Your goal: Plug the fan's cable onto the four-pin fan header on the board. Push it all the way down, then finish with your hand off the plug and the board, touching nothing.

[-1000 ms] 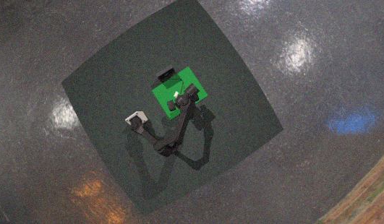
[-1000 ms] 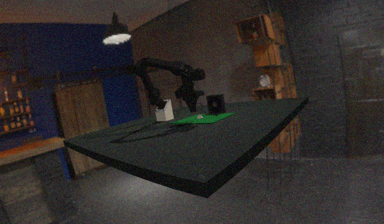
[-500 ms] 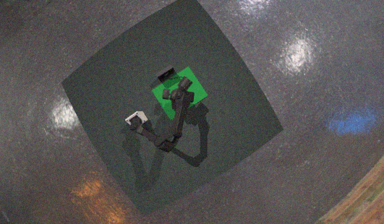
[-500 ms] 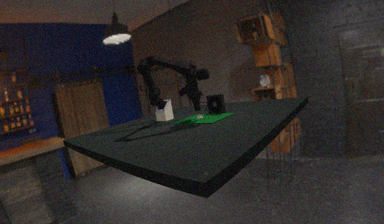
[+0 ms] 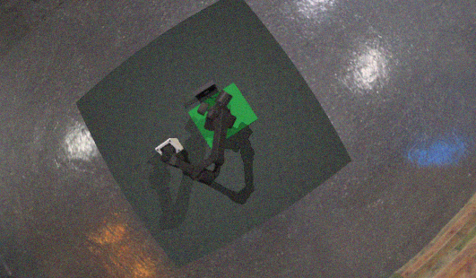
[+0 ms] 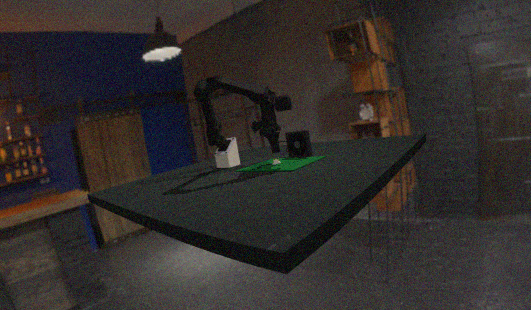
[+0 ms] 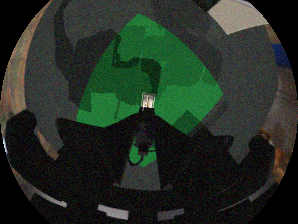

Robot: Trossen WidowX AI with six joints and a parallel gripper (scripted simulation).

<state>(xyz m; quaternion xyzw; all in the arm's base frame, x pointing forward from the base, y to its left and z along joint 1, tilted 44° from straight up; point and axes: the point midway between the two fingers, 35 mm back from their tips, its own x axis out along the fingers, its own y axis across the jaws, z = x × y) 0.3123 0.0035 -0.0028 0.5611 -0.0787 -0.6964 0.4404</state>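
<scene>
The dark plug is 1 cm ahead of my gripper tip and 1 cm above it. The rest, counted from my gripper tip: green board 8 cm below, 2 cm ahead; black fan 15 cm to the left, 1 cm ahead.
</scene>
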